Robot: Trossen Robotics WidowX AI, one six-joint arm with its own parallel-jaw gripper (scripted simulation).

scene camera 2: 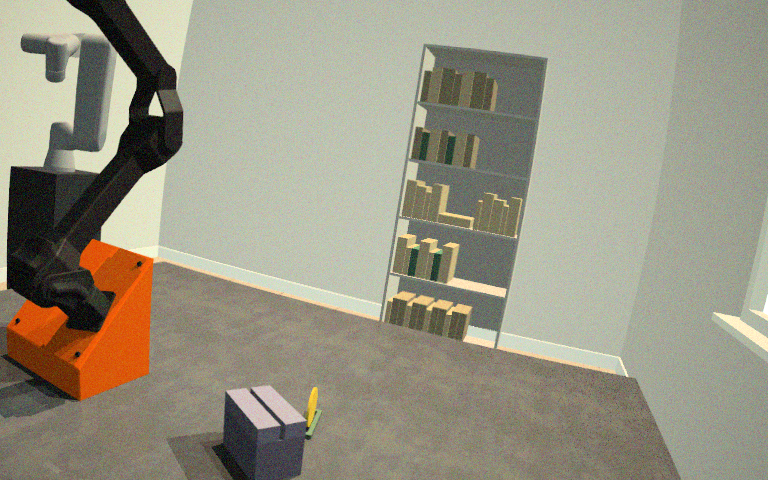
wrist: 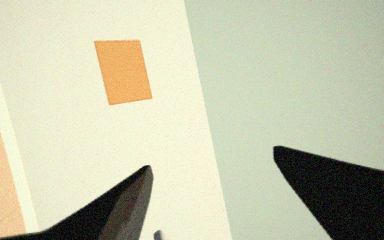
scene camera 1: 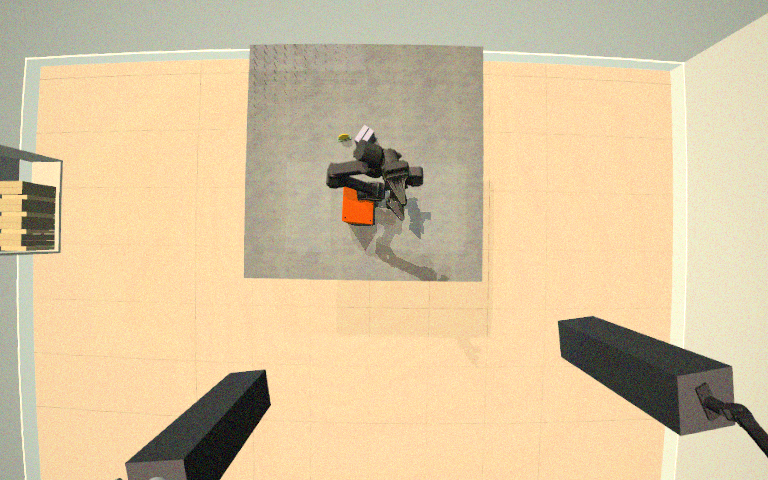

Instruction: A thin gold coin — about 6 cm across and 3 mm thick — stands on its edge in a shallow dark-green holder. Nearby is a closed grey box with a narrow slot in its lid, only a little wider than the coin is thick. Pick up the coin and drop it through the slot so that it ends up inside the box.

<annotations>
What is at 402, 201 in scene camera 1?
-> My gripper.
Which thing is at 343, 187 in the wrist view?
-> My gripper.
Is my gripper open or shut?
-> Open.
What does my gripper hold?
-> Nothing.
</annotations>
